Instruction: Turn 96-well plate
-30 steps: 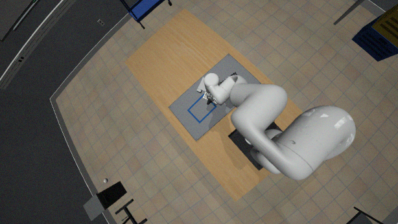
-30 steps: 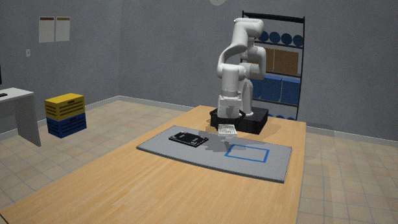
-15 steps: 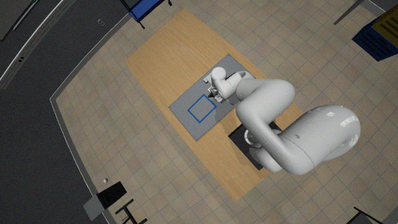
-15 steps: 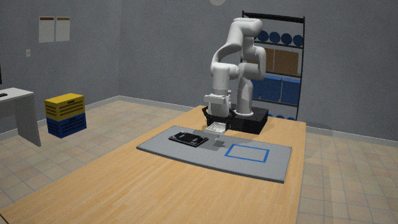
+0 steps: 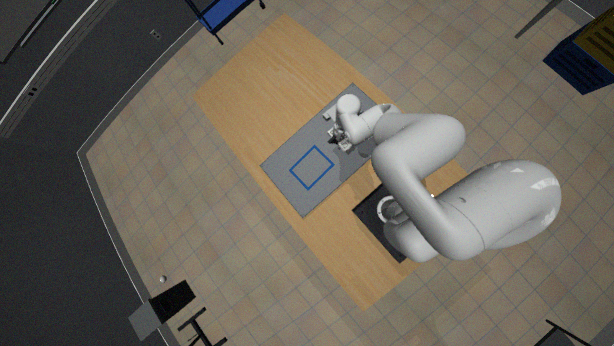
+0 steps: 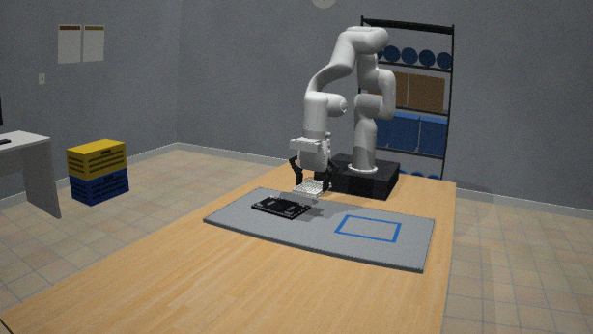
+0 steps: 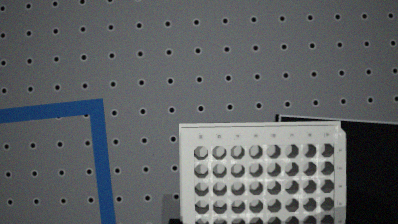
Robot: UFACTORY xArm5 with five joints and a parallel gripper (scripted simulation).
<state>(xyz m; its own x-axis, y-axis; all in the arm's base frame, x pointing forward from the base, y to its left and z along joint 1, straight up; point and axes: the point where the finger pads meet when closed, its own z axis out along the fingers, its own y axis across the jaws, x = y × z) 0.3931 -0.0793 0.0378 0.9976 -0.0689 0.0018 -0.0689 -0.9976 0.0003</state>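
Now: the black plate nest 11 cm to the right of my hand, 10 cm below it and 1 cm behind it. From my hand the other things lie so: A1 mark (18 cm to the right, 9 cm below, 7 cm behind); then white 96-well plate (1 cm below).
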